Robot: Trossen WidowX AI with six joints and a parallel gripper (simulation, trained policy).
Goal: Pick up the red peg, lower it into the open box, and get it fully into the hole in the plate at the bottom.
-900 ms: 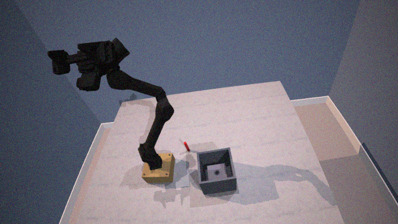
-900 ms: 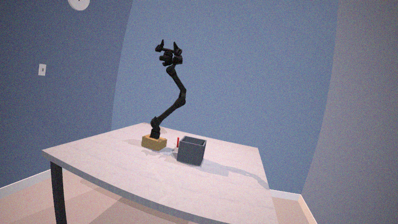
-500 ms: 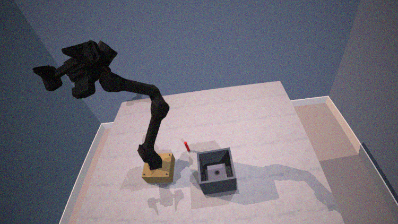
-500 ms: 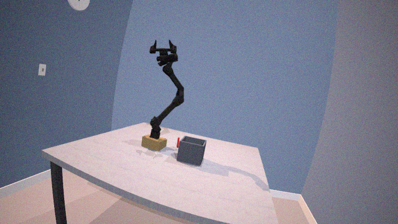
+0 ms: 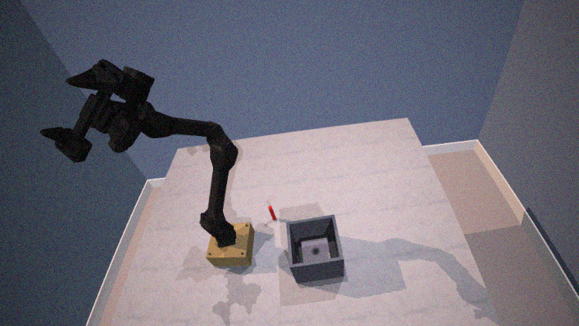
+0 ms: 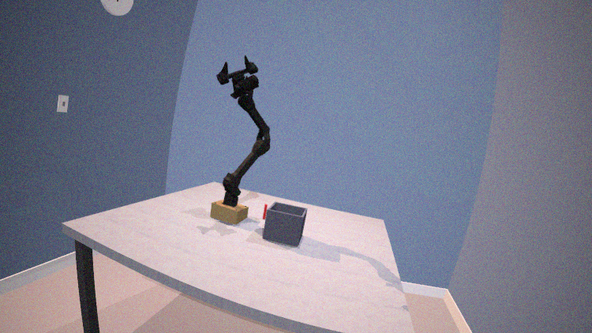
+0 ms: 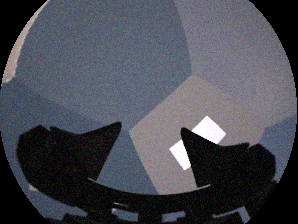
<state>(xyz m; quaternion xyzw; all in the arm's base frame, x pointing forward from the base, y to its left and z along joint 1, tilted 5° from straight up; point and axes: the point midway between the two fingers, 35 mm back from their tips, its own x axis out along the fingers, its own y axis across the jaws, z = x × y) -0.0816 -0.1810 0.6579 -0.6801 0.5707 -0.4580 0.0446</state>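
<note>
Right now my gripper tip is 720 mm above the red peg, 250 mm to the right of it and 220 mm short of it. Also, from my gripper tip: light grey plate: 710 mm below, 340 mm ahead, 40 mm to the left.
</note>
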